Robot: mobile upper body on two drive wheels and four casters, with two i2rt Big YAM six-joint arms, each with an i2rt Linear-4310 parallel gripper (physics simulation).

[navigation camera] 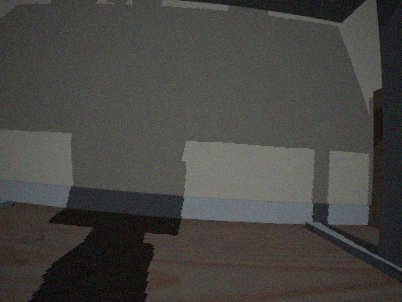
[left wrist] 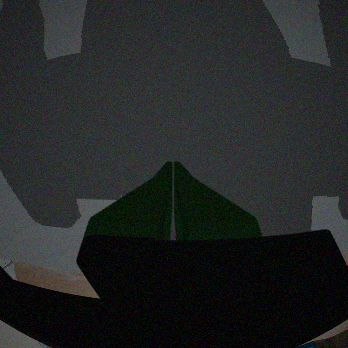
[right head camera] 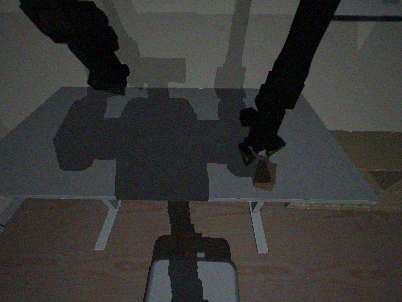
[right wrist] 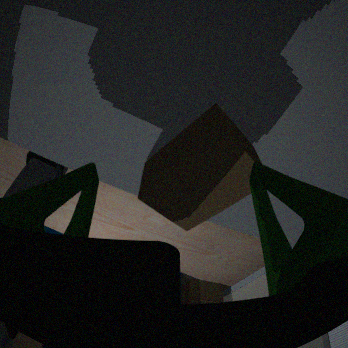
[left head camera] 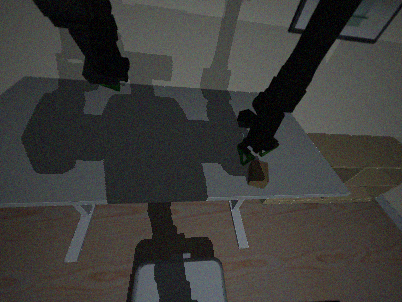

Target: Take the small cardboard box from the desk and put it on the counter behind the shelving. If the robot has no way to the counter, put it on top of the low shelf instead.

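Places are measured from the left arm's base along level axes (x ahead, y left, z up), in metres.
Pixels of known places: left gripper, fingertip midpoint: (left wrist: 172,170) (right head camera: 124,94) (left head camera: 118,89); right gripper, fingertip midpoint: (right head camera: 256,160) (right wrist: 173,171) (left head camera: 251,160).
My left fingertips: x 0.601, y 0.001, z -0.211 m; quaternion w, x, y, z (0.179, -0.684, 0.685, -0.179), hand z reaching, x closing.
Behind a point stands the place of what it marks.
The small cardboard box (left head camera: 258,175) {x 0.428, y -0.475, z -0.410 m} (right head camera: 266,176) {x 0.430, y -0.484, z -0.410 m} (right wrist: 195,170) {x 0.467, y -0.476, z -0.410 m} sits on the grey desk (left head camera: 305,175) {x 0.464, y -0.714, z -0.460 m} (right head camera: 325,180) {x 0.455, y -0.720, z -0.460 m} (right wrist: 50,75) {x 0.464, y -0.334, z -0.460 m}, near its front edge at the right. My right gripper (left head camera: 255,156) {x 0.477, y -0.453, z -0.383 m} (right head camera: 261,155) {x 0.477, y -0.453, z -0.383 m} (right wrist: 173,171) {x 0.477, y -0.453, z -0.383 m} is open and empty, just behind and above the box. In the right wrist view the box shows beyond the fingers, nearer the right-hand finger. My left gripper (left head camera: 119,90) {x 0.601, y 0.001, z -0.211 m} (right head camera: 123,94) {x 0.601, y 0.001, z -0.211 m} (left wrist: 172,170) {x 0.601, y 0.001, z -0.211 m} is shut and empty over the far left part of the desk. A low wooden unit (left head camera: 345,150) {x 0.950, y -1.552, z -0.800 m} (right head camera: 360,139) {x 1.055, y -1.422, z -0.800 m} stands beyond the desk's right end. The counter cannot be made out.
Desk legs (left head camera: 240,227) (right head camera: 258,230) stand below the front edge. In the navigation view, a metal floor bar (navigation camera: 350,246) {x 0.870, y -0.682, z -1.389 m}, a dark upright (navigation camera: 392,150) {x 0.771, y -0.699, z -1.119 m} and a brown panel (navigation camera: 377,175) {x 1.122, y -1.012, z -1.183 m} are at the right, with a wall (navigation camera: 200,90) {x 1.169, y -0.221, z -0.874 m} ahead. The robot's shadow darkens the desk's middle.
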